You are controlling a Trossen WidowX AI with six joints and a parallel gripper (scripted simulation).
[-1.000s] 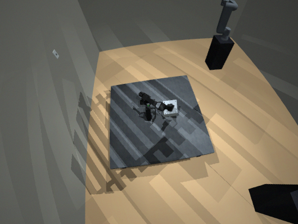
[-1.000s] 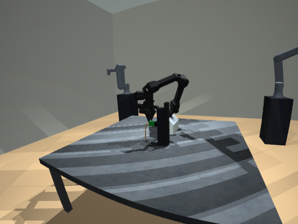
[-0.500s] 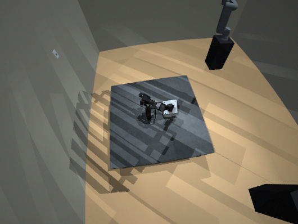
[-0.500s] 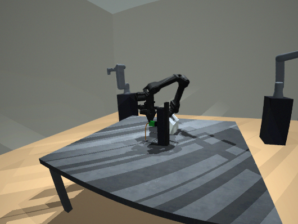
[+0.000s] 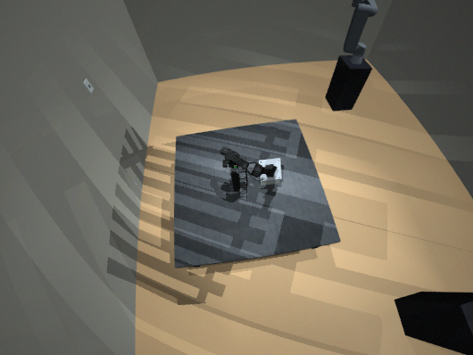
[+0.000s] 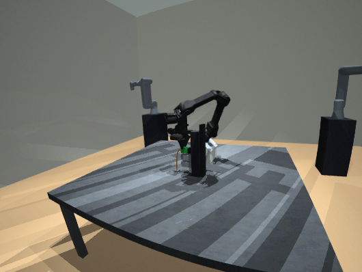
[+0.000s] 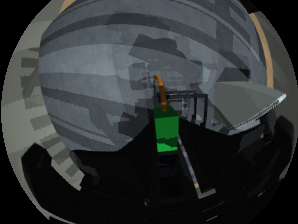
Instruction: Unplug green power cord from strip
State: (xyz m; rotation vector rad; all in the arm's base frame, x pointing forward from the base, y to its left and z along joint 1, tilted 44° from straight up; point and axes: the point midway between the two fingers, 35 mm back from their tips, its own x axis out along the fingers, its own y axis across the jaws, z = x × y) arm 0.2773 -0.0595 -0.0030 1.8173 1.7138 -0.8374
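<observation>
Now: gripper tip 30 mm to the right of the green plug.
</observation>
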